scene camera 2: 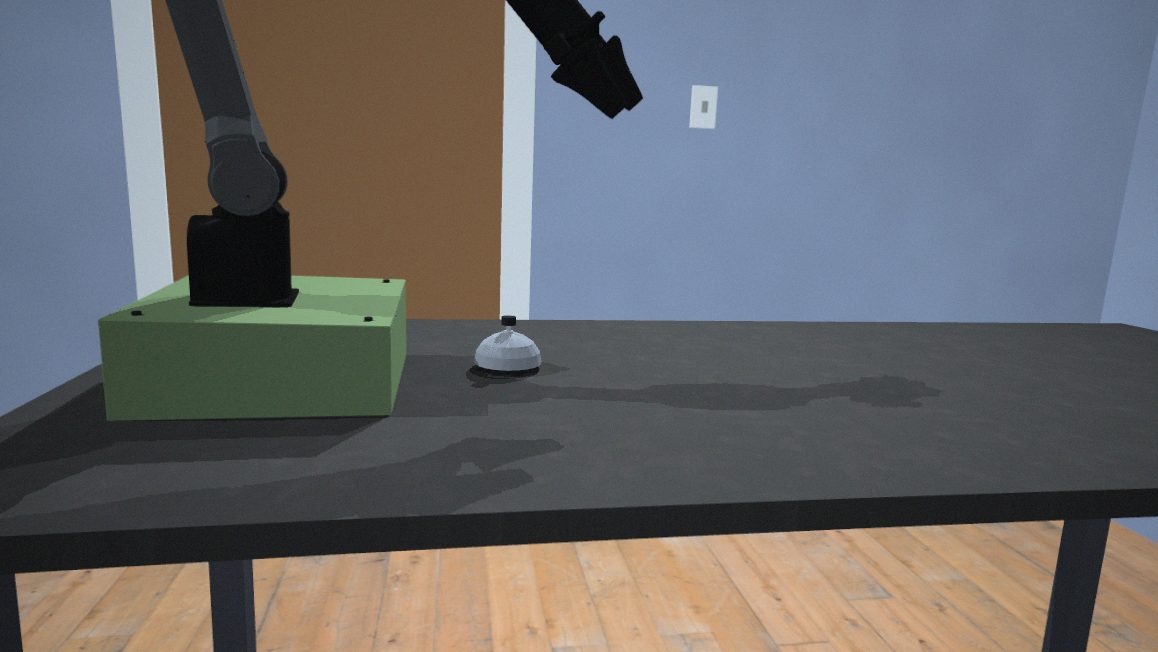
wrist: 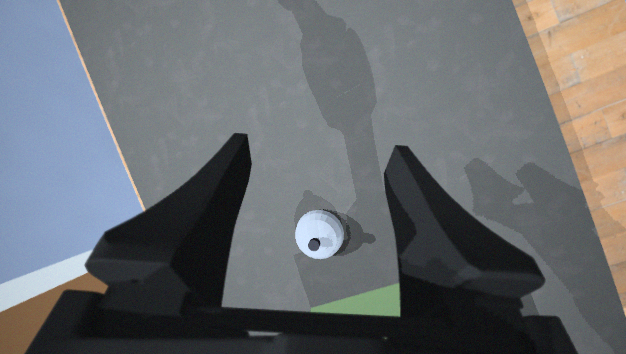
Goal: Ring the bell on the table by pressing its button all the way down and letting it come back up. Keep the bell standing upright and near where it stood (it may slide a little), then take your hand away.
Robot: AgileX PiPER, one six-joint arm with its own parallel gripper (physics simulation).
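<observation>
The bell is a pale silver dome on a dark base, standing upright on the dark table, to the right of the green block in the scene view. Its small black button stands up on top. My gripper is open, with nothing between its fingers. It hangs high above the table, up and to the right of the bell in the scene view. In the wrist view the bell shows far below, between the two fingers.
The arm's base stands on a green block at the left of the table, close to the bell. Shadows of the arm lie across the table. A blue wall and a brown door stand behind.
</observation>
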